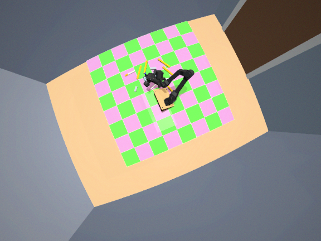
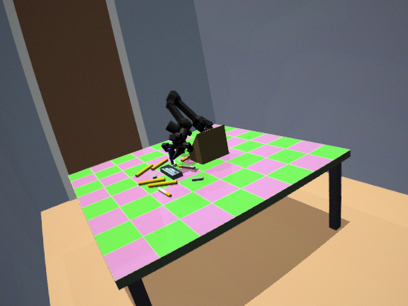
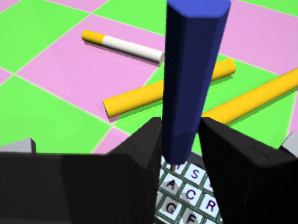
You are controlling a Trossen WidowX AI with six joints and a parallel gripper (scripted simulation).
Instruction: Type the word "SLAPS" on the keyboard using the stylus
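Now: gripper tip 100 mm to the left of the grey block, 100 mm above it and 90 mm short of it. Also, from my gripper tip: blue stylus: 20 mm below.
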